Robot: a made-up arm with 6 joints.
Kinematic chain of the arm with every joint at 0, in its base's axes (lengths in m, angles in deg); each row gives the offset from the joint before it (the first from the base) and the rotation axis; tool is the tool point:
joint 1: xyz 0 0 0.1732 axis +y
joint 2: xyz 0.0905 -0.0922 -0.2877 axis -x
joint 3: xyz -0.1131 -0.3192 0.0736 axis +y
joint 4: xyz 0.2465 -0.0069 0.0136 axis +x
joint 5: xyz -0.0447 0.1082 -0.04 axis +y
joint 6: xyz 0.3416 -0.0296 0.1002 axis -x
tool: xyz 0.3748 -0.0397 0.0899
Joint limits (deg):
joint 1: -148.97..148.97
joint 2: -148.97..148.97
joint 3: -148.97..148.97
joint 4: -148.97..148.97
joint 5: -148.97..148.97
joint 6: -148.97..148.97
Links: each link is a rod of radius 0.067 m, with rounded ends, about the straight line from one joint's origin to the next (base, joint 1, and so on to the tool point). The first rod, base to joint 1, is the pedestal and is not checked.
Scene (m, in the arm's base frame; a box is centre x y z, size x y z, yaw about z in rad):
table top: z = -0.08
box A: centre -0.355 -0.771 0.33 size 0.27 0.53 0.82 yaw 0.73
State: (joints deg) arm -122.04 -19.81 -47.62 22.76 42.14 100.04
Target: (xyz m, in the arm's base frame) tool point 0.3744 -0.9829 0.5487
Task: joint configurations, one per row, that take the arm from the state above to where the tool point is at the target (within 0.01 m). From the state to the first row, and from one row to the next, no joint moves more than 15 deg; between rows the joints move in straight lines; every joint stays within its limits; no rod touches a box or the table.
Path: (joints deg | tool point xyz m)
1: -117.28 -34.71 -43.88 17.03 39.81 101.67 | -0.3940 -0.3619 0.8695
2: -112.51 -49.61 -40.14 11.29 37.49 103.29 | -0.2163 -0.4229 0.9842
3: -107.75 -64.51 -36.40 5.56 35.16 104.92 | -0.0178 -0.4294 1.0685
4: -94.12 -73.78 -48.79 14.91 25.20 100.38 | 0.1514 -0.7361 0.8838
5: -80.49 -83.05 -61.19 24.25 15.23 95.84 | 0.3745 -0.9830 0.5486

